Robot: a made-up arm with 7 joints. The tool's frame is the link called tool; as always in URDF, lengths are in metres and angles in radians.
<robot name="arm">
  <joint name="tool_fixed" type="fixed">
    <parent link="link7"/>
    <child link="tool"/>
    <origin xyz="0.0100 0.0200 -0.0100" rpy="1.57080 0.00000 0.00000"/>
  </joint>
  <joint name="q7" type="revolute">
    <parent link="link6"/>
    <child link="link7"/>
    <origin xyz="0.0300 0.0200 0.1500"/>
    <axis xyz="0 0 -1"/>
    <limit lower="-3.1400" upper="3.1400" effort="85" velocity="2.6"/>
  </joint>
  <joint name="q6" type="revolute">
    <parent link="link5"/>
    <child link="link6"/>
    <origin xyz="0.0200 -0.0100 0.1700"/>
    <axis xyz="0 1 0"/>
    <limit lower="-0.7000" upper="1.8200" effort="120" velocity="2.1"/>
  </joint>
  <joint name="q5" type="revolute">
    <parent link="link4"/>
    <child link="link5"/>
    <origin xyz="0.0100 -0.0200 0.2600"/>
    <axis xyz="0 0 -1"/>
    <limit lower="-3.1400" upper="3.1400" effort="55" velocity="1"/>
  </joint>
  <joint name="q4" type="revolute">
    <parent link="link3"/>
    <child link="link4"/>
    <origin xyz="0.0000 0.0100 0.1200"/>
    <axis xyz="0 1 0"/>
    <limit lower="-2.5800" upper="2.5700" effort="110" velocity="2.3"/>
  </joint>
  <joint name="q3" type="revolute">
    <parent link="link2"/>
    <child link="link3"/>
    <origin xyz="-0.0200 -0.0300 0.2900"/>
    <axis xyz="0 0 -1"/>
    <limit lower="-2.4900" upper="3.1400" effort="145" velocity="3"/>
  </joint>
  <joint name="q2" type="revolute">
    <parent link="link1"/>
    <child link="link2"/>
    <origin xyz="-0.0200 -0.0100 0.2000"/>
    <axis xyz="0 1 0"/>
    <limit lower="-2.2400" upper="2.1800" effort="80" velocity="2.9"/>
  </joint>
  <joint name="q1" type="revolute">
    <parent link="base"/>
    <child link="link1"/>
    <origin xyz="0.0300 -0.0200 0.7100"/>
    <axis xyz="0 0 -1"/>
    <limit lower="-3.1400" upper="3.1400" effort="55" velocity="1.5"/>
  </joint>
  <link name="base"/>
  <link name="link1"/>
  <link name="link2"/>
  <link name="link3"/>
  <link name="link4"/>
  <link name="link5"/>
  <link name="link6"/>
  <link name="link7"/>
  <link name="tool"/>
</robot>
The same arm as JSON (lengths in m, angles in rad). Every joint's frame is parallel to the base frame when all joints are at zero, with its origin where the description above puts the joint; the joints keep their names.
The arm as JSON. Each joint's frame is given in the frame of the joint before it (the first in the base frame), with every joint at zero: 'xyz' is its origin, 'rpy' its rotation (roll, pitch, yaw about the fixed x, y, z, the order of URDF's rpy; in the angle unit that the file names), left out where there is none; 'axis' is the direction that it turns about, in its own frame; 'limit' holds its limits. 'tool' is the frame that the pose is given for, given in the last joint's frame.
{"units": {"length": "m", "angle": "rad"}, "joints": [
  {"name": "q1", "type": "revolute", "origin": {"xyz": [0.03, -0.02, 0.71]}, "axis": [0.0, 0.0, -1.0], "limit": {"lower": -3.14, "upper": 3.14}},
  {"name": "q2", "type": "revolute", "origin": {"xyz": [-0.02, -0.01, 0.2]}, "axis": [0.0, 1.0, 0.0], "limit": {"lower": -2.24, "upper": 2.18}},
  {"name": "q3", "type": "revolute", "origin": {"xyz": [-0.02, -0.03, 0.29]}, "axis": [0.0, 0.0, -1.0], "limit": {"lower": -2.49, "upper": 3.14}},
  {"name": "q4", "type": "revolute", "origin": {"xyz": [0.0, 0.01, 0.12]}, "axis": [0.0, 1.0, 0.0], "limit": {"lower": -2.58, "upper": 2.57}},
  {"name": "q5", "type": "revolute", "origin": {"xyz": [0.01, -0.02, 0.26]}, "axis": [0.0, 0.0, -1.0], "limit": {"lower": -3.14, "upper": 3.14}},
  {"name": "q6", "type": "revolute", "origin": {"xyz": [0.02, -0.01, 0.17]}, "axis": [0.0, 1.0, 0.0], "limit": {"lower": -0.7, "upper": 1.82}},
  {"name": "q7", "type": "revolute", "origin": {"xyz": [0.03, 0.02, 0.15]}, "axis": [0.0, 0.0, -1.0], "limit": {"lower": -3.14, "upper": 3.14}}
], "tool": {"origin": {"xyz": [0.01, 0.02, -0.01], "rpy": [1.5708, 0.0, 0.0]}}}

